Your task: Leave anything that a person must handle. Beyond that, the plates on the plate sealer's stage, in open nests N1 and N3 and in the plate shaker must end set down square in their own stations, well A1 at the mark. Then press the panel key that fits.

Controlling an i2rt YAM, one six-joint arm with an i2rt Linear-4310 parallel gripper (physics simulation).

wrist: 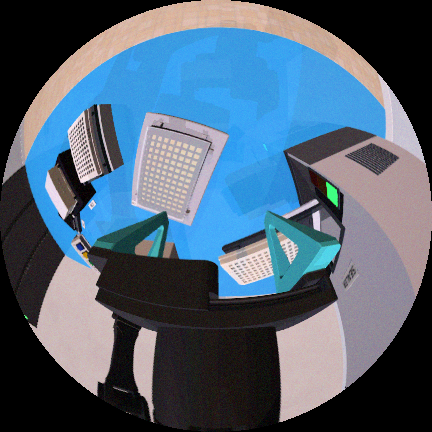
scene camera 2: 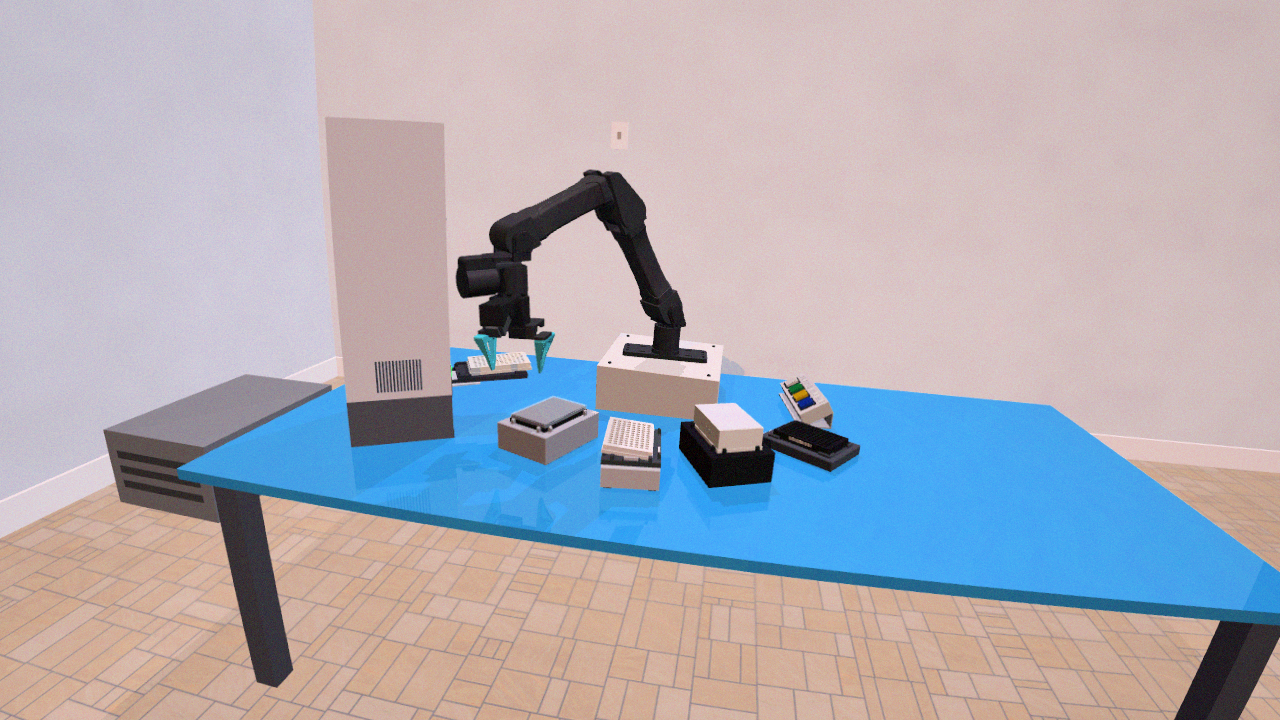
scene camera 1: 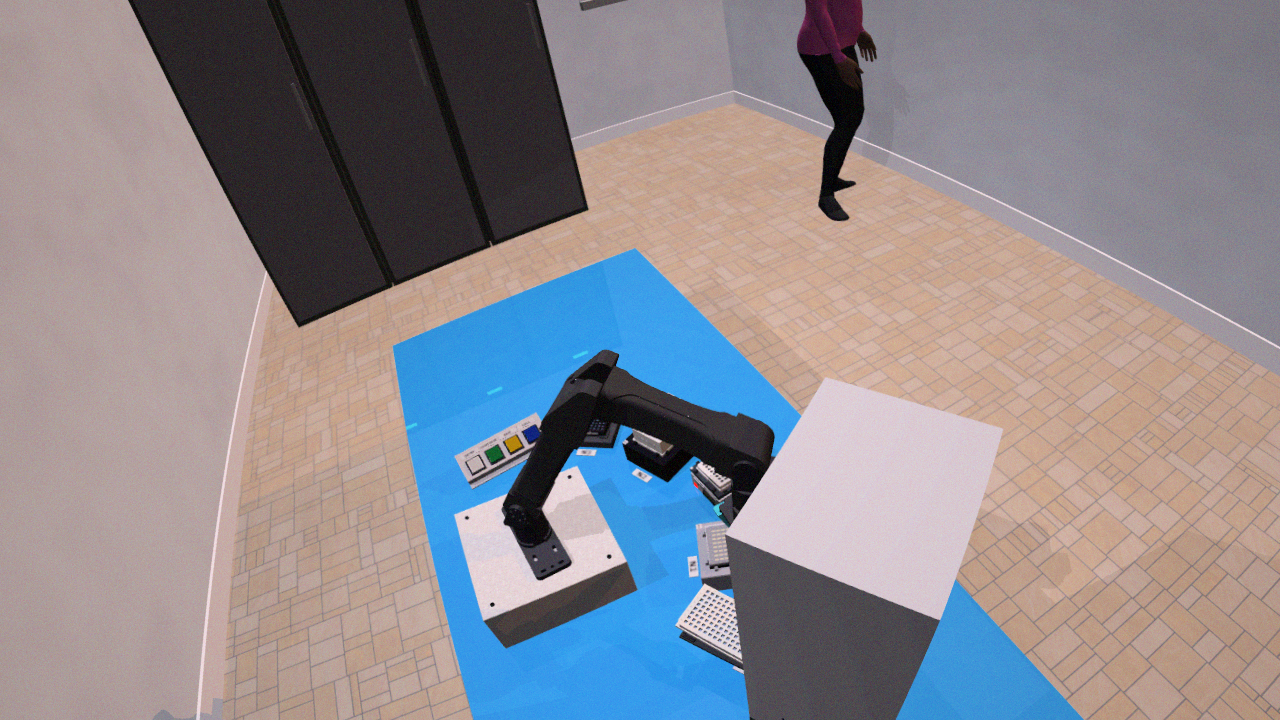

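Note:
My gripper (scene camera 2: 516, 368) (wrist: 215, 216) is open and empty, fingers down, beside the sealer tower; the tower mostly hides it in scene camera 1. A white plate with square wells (scene camera 1: 711, 617) (scene camera 2: 514, 361) (wrist: 250, 265) lies on the sealer's stage. A pale plate (scene camera 1: 718, 544) (scene camera 2: 549, 411) (wrist: 172, 175) lies in a grey station (scene camera 2: 547, 443) (wrist: 215, 145). A white plate (scene camera 1: 713, 476) (scene camera 2: 630, 437) (wrist: 85, 145) sits on a white-and-dark station. A tall white plate (scene camera 1: 651, 441) (scene camera 2: 727, 426) (wrist: 61, 192) sits on a black station (scene camera 2: 729, 467). A black plate (scene camera 2: 810, 438) lies beyond. Well A1 marks are too small to read.
The tall sealer tower (scene camera 1: 859, 492) (scene camera 2: 393, 268) (wrist: 380, 225) stands close beside the gripper, its screen (wrist: 331, 193) partly green. The key panel (scene camera 1: 494, 452) (scene camera 2: 805, 401) has white, green, yellow and blue keys. A person (scene camera 1: 836, 89) stands away from the table.

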